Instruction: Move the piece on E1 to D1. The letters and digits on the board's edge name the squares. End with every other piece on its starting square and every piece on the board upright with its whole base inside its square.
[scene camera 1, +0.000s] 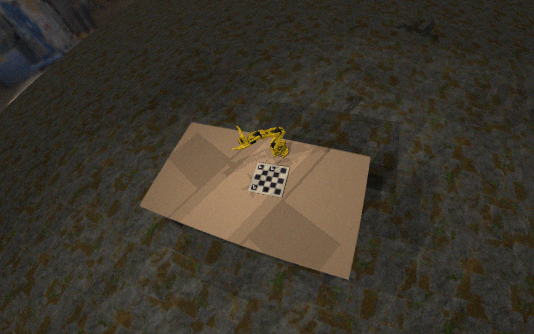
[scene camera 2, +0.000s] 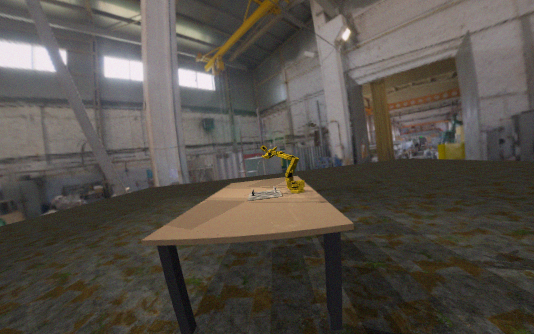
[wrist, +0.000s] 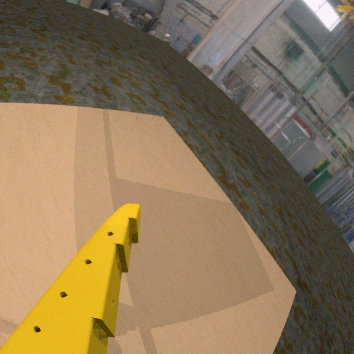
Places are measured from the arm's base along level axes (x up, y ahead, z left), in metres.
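Pixels of known places: hand, its tool point: (scene camera 1: 232, 148) (scene camera 2: 262, 156) (wrist: 138, 218); arm's base, origin of its link: (scene camera 1: 279, 154) (scene camera 2: 294, 191).
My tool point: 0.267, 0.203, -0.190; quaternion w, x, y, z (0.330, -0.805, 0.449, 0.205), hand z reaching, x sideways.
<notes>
Ahead of a thing's pixels: the offset from my tool point to its middle, as dx, dy, dz. "spot": to the spot under its first point. Level surfaces: height alone.
The small black-and-white board @(-0.264, +0.002, +0.185) (scene camera 1: 278, 169) (scene camera 2: 265, 198) lies on the table in front of the arm's base. In scene camera 1, three tiny pieces show: one @(-0.245, -0.067, +0.099) (scene camera 1: 261, 167) on the top-left corner square, one @(-0.239, -0.075, +0.181) (scene camera 1: 272, 169) on the middle square of the top row, and one @(-0.245, +0.086, +0.116) (scene camera 1: 254, 187) on the bottom-left corner square. In scene camera 2, a dark piece @(-0.245, +0.080, +0.195) (scene camera 2: 253, 193) and a pale piece @(spot: -0.252, -0.068, +0.105) (scene camera 2: 274, 189) look upright. The edge letters are too small to read, so I cannot tell which piece is on E1. My gripper (scene camera 1: 235, 138) (scene camera 2: 263, 152) is fully open, empty and high above the table, left of the board.
In the wrist view, one notched yellow jaw (wrist: 75, 295) reaches over the tabletop @(dx -0.267) (wrist: 40, 175); the board does not show there. The arm's yellow base (scene camera 1: 280, 149) (scene camera 2: 295, 186) stands near the table's back edge, close to the board. Shadows cross the tabletop.
</notes>
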